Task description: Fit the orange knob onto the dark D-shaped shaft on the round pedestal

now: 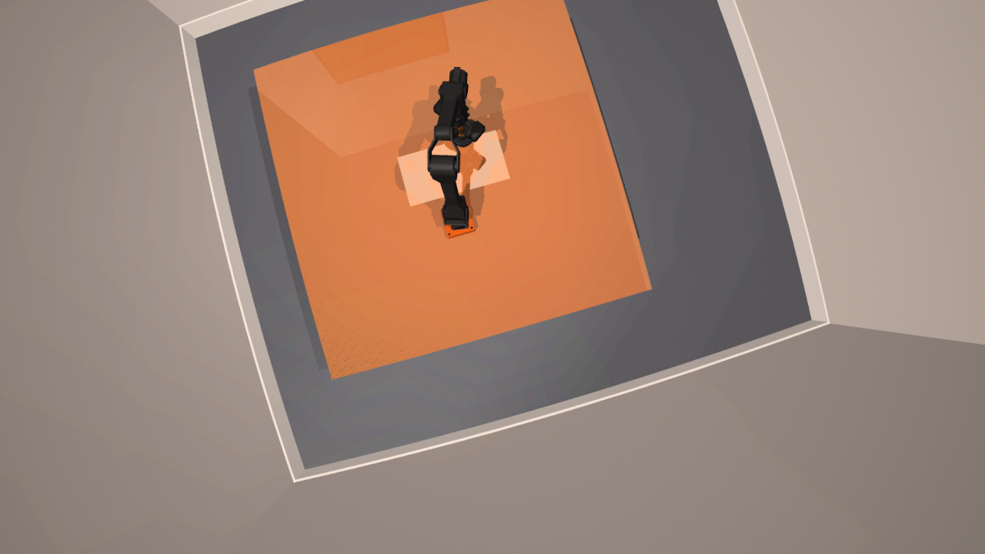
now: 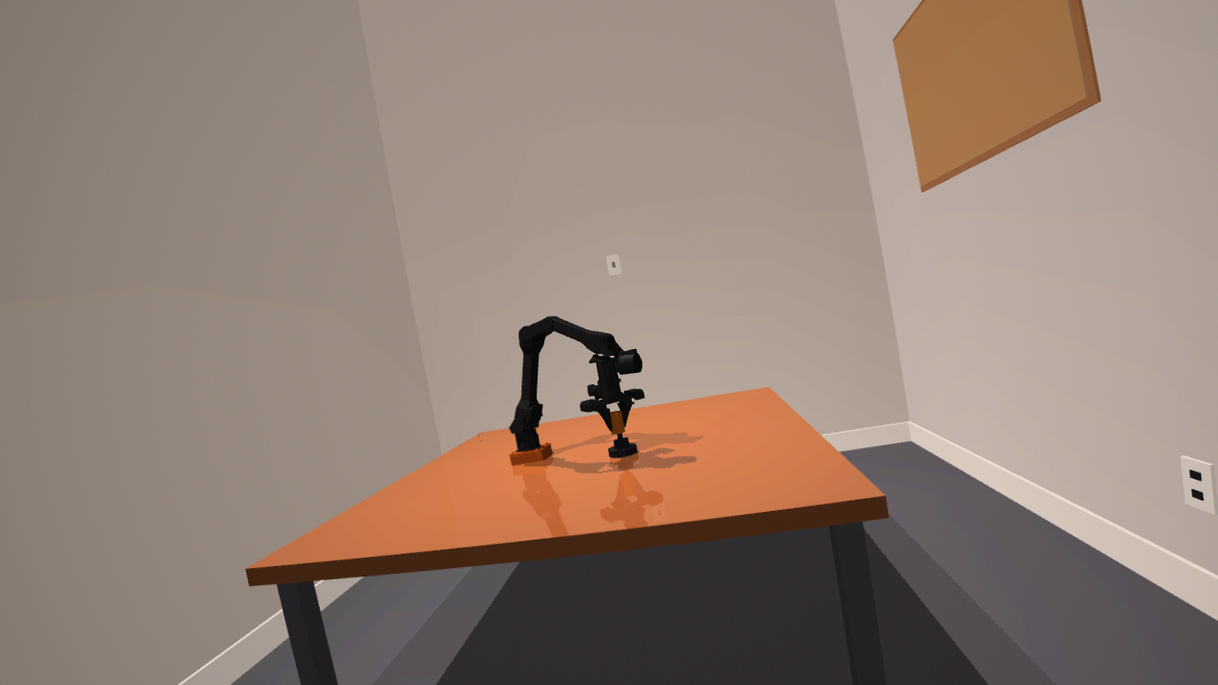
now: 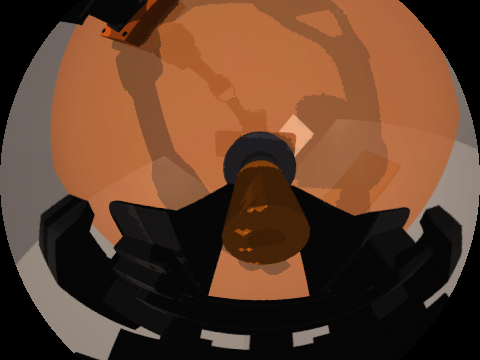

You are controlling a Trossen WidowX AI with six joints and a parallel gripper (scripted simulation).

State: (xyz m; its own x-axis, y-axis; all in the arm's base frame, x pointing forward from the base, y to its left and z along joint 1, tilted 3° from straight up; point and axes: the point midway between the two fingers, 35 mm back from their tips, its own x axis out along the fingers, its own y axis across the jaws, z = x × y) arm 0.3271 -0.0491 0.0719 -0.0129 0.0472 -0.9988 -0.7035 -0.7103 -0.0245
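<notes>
The dark round pedestal lies 40 mm below my gripper tip. The rest, counted from my gripper tip: orange knob 20 mm above.
</notes>
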